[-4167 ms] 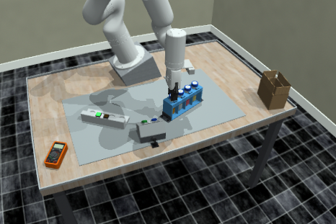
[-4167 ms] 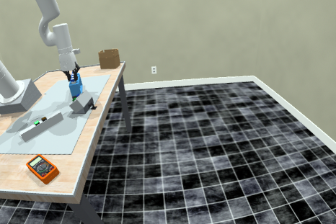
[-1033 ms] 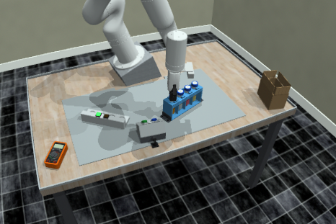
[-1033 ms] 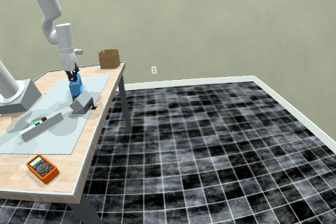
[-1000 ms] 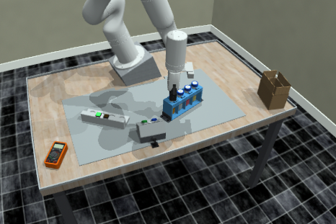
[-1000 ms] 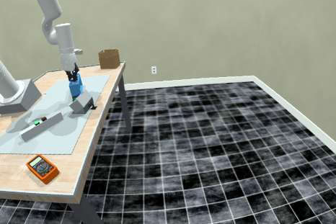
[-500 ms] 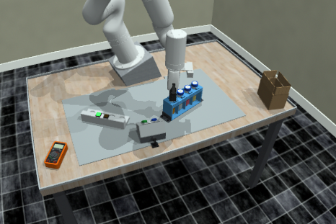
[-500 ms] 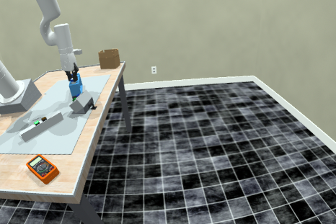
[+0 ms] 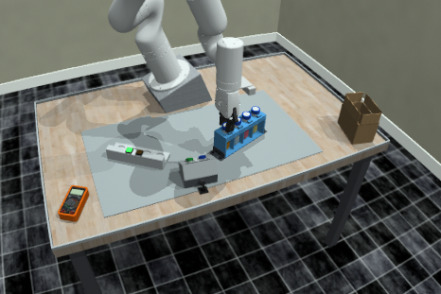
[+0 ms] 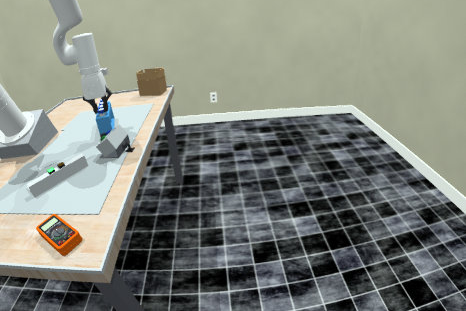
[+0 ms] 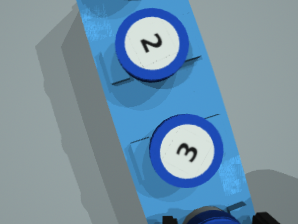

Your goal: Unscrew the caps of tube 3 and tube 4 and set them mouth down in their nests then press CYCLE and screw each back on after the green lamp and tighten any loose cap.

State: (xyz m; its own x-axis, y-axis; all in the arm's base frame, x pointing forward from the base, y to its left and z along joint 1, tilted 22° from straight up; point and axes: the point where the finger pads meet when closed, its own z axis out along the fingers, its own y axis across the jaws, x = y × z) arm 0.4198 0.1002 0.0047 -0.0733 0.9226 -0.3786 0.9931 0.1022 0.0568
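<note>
Right now my hand is 1 cm above the blue-and-white cap. Also, from my hand: green key 16 cm to the right, 7 cm ahead, 6 cm below; blue key 12 cm to the right, 7 cm ahead, 6 cm below; key housing 14 cm to the right, 9 cm ahead, 8 cm below.
</note>
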